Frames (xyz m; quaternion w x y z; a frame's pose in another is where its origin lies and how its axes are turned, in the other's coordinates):
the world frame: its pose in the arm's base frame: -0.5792 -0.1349 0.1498 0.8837 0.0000 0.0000 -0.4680
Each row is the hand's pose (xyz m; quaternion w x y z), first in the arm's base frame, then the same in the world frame.
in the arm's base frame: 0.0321 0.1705 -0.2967 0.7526 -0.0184 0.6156 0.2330
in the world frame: 0.0909 0.6773 -0.4465 0.5560 -0.3044 0.5354 0.5581
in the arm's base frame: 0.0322 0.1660 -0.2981 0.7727 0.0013 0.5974 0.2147
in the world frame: 0.0947 0.6748 -0.4479 0.5824 -0.2784 0.5285 0.5514
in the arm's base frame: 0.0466 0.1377 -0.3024 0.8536 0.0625 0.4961 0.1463
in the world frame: 0.1262 0.6708 -0.4522 0.6859 -0.1769 0.4677 0.5288
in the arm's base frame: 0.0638 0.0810 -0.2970 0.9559 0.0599 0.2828 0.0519
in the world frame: 0.1827 0.6532 -0.4468 0.8205 -0.0794 0.2780 0.4932
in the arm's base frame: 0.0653 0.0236 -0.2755 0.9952 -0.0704 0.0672 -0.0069
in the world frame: 0.2311 0.6222 -0.4253 0.8827 -0.0937 0.0264 0.4597
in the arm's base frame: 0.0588 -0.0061 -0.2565 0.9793 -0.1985 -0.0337 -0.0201
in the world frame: 0.2520 0.6001 -0.4063 0.8748 -0.1596 -0.1227 0.4406
